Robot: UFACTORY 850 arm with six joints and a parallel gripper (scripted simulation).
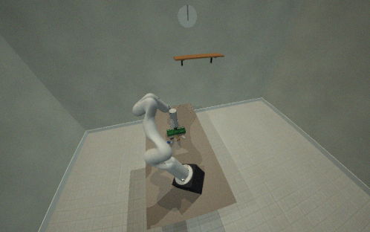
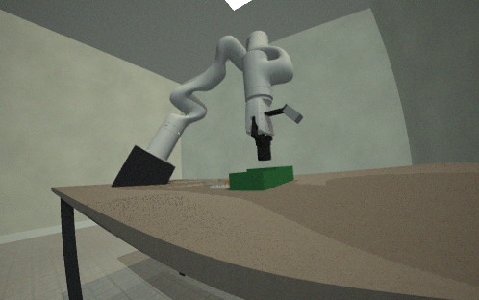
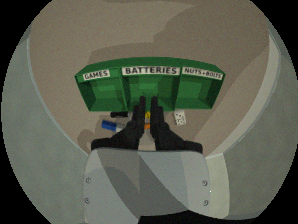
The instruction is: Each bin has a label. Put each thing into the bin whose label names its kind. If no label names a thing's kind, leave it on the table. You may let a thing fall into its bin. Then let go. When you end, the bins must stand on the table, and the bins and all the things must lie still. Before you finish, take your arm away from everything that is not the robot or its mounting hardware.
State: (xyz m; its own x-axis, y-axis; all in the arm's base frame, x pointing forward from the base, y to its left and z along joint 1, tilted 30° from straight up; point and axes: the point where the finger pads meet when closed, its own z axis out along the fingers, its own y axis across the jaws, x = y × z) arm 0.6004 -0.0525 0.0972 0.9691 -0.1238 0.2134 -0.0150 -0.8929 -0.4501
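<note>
The black battery is 90 mm behind my hand, 80 mm below it and 70 mm to the left of it. The rest, counted from my hand: white domino (100 mm behind, 80 mm to the right, 80 mm below); then orange battery (130 mm behind, 80 mm below, 10 mm to the right); then yellow die (80 mm below, 80 mm behind).
</note>
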